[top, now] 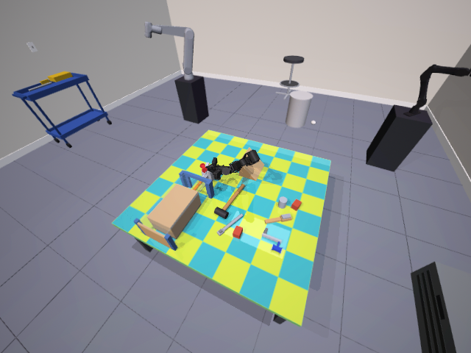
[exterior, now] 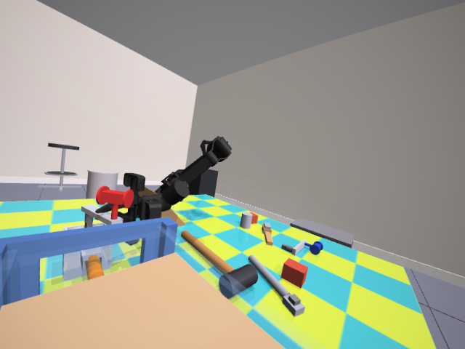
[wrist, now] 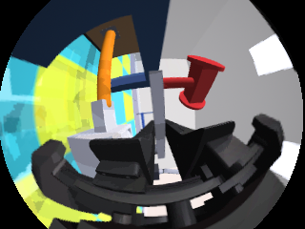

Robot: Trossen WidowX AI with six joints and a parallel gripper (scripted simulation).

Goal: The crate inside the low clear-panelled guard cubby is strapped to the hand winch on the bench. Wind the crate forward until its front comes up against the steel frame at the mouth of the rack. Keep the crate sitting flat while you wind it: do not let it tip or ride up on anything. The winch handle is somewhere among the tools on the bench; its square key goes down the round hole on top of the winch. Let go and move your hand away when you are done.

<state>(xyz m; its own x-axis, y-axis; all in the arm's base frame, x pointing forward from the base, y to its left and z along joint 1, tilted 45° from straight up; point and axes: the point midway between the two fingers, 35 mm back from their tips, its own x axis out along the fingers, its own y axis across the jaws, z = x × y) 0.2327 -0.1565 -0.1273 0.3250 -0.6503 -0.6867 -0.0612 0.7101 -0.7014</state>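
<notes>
My gripper tip is now 50 mm short of the red grip, 30 mm to the right of it and 40 mm below it. Round my gripper tip: brush (80 mm ahead, 640 mm to the left, 130 mm below); then winch handle (10 mm ahead, 10 mm to the left, 10 mm above); then grey winch (70 mm behind, 20 mm to the right, 120 mm below).
</notes>
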